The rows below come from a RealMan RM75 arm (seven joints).
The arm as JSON. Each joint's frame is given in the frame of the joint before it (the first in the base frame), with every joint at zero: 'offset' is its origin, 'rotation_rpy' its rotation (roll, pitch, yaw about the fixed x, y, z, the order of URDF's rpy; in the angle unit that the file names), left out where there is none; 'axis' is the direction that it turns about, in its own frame. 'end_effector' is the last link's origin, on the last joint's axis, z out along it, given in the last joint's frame.
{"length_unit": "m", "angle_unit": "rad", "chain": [
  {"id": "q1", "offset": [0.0, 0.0, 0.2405], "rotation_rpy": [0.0, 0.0, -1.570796], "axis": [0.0, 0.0, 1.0]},
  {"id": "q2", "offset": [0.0, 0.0, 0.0], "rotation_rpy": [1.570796, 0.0, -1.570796], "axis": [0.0, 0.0, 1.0]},
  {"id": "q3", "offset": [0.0, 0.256, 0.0], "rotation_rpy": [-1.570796, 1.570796, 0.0], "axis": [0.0, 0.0, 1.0]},
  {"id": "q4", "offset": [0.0, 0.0, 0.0], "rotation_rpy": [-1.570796, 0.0, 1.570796], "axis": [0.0, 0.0, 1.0]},
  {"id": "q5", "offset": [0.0, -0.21, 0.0], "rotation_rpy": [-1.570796, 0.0, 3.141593], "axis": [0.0, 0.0, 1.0]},
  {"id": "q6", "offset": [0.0, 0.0, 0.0], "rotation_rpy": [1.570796, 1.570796, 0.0], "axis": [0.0, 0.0, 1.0]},
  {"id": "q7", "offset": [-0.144, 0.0, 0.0], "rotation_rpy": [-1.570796, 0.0, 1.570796], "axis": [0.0, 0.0, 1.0]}
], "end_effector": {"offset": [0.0, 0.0, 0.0], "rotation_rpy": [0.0, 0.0, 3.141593]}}
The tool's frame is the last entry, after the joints.
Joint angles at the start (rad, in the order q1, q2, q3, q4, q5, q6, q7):
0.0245 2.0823 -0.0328 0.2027 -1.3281 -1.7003 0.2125
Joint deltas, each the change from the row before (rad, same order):
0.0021 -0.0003 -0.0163 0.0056 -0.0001 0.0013 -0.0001
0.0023 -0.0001 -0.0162 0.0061 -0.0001 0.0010 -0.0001
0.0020 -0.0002 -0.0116 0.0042 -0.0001 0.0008 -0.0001
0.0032 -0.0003 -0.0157 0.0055 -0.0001 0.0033 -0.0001
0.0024 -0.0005 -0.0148 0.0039 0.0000 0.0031 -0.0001
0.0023 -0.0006 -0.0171 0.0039 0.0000 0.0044 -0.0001
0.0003 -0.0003 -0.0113 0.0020 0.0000 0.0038 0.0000
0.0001 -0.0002 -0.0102 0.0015 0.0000 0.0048 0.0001
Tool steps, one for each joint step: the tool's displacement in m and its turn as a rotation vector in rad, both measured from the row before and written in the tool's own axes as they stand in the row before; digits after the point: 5 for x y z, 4 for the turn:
0.00127 0.00321 -0.00017 -0.0154 0.0077 0.0068
0.00128 0.00339 -0.00016 -0.0154 0.0075 0.0074
0.00090 0.00239 0.00003 -0.0114 0.0052 0.0050
0.00149 0.00318 0.00021 -0.0153 0.0090 0.0066
0.00131 0.00255 0.00004 -0.0141 0.0086 0.0045
0.00160 0.00271 -0.00012 -0.0158 0.0109 0.0045
0.00121 0.00151 -0.00051 -0.0094 0.0087 0.0023
0.00129 0.00127 -0.00052 -0.0081 0.0093 0.0019

